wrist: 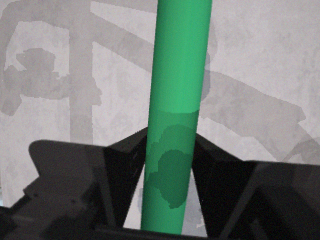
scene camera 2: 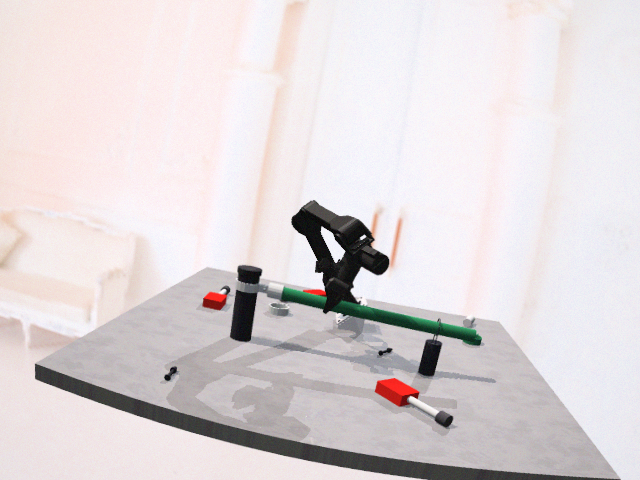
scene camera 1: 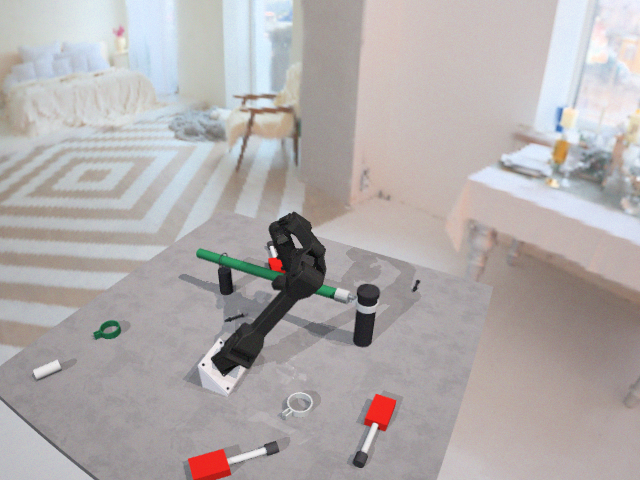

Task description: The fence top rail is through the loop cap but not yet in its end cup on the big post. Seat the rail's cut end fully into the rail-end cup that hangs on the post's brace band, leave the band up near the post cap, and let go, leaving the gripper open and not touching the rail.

The pictures show: my gripper and a green top rail.
My gripper shows as well in the wrist view.
